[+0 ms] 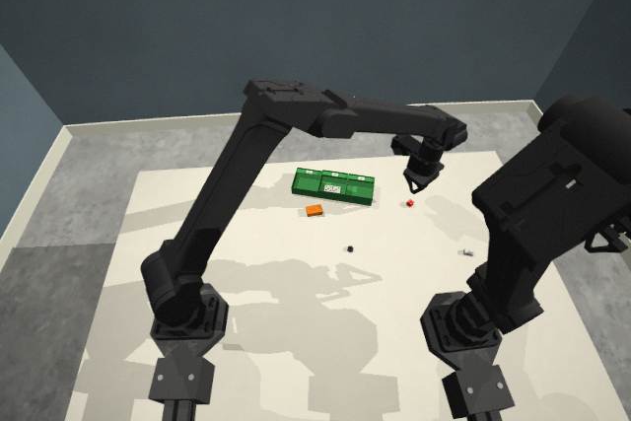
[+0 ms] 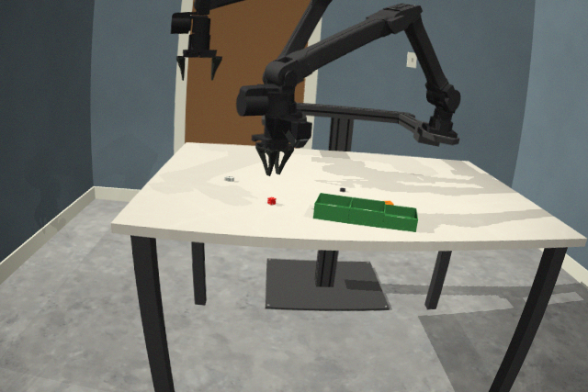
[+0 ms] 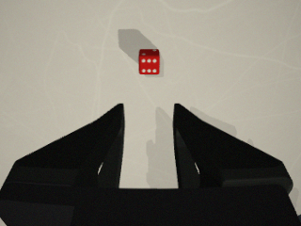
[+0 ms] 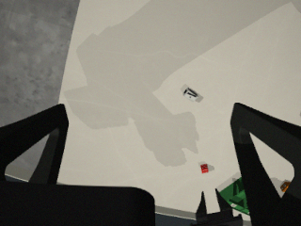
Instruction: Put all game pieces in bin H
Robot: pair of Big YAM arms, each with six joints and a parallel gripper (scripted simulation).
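The red die lies 80 mm below my left hand. Also, from my left hand: grey metal part: 160 mm behind, 150 mm to the right, 80 mm below; green bin row: 240 mm to the left, 70 mm below, 50 mm ahead; white domino: 240 mm to the left, 70 mm below, 40 mm ahead.
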